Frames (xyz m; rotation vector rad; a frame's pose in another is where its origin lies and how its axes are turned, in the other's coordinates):
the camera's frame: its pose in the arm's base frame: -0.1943 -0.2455 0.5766 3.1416 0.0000 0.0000
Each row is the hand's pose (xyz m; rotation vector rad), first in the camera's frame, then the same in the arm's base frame.
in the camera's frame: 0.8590 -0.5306 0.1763 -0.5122 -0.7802 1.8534
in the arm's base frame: 0.6647 0.2851 0.4003 1.4114 -2.1357 -0.8990
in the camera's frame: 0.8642 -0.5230 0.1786 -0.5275 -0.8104 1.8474
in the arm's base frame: 0.6699 0.2775 0.3980 1.3950 -2.1181 -0.9291
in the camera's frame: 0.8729 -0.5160 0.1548 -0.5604 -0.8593 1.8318
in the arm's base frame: 0.6786 0.2705 0.4218 1.3684 -2.0802 -0.9758
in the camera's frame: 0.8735 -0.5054 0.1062 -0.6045 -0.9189 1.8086
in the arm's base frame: 0.6792 0.2599 0.4704 1.3356 -2.0287 -1.0307
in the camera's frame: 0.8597 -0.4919 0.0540 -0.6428 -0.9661 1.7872
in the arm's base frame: 0.6654 0.2464 0.5226 1.3087 -1.9838 -1.0724
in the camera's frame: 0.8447 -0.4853 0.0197 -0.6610 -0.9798 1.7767
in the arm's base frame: 0.6504 0.2398 0.5569 1.3002 -1.9637 -1.0829
